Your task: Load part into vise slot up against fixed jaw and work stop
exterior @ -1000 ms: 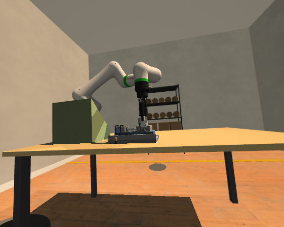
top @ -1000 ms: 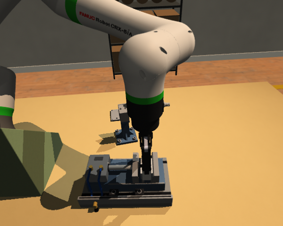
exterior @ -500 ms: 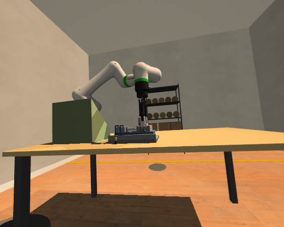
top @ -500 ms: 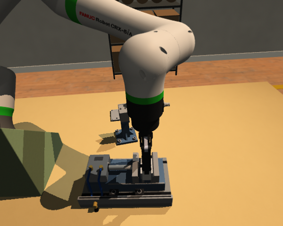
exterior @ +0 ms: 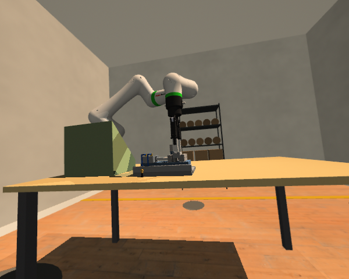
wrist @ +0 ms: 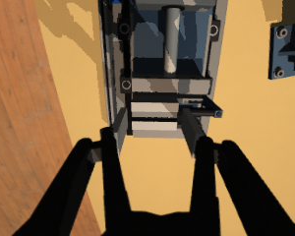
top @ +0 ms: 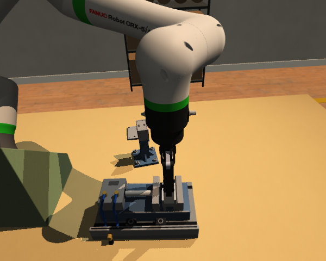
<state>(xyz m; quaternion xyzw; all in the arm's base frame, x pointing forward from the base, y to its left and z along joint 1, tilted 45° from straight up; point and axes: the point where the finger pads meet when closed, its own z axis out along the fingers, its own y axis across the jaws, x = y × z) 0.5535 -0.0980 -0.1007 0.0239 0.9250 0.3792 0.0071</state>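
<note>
My gripper is now 40 mm above the part. From my hand the other things lie so: moving jaw (40 mm behind, 20 mm to the left, 60 mm below); fixed jaw (30 mm ahead, 20 mm to the left, 60 mm below); work stop (70 mm to the left, 50 mm below).
</note>
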